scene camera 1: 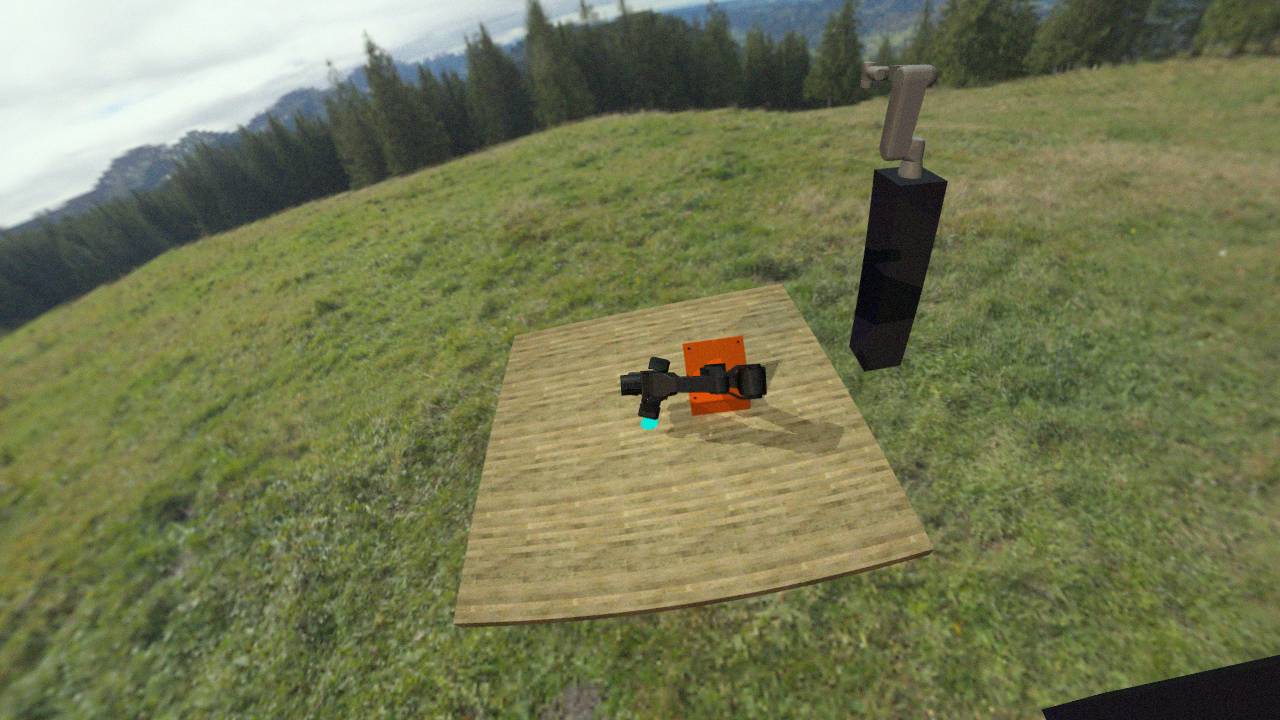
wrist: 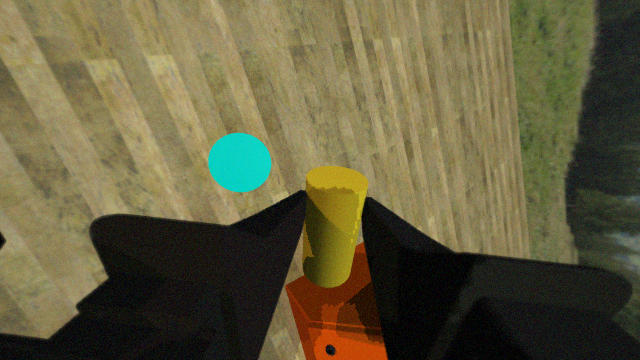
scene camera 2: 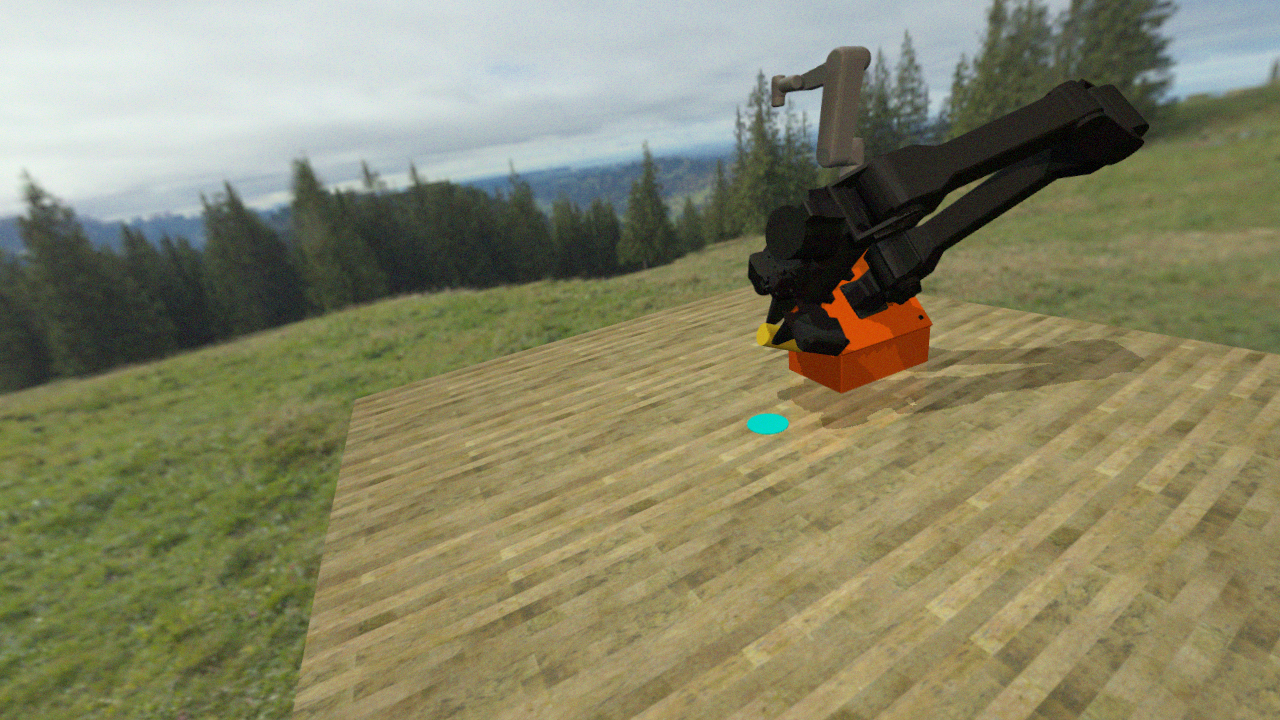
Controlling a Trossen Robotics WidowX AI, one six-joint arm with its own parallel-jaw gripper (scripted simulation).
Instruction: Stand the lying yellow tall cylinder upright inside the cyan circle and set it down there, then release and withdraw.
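Observation:
In the wrist view the gripper can be seen. The gripper holds a yellow tall cylinder, and the scene also has a cyan circle.

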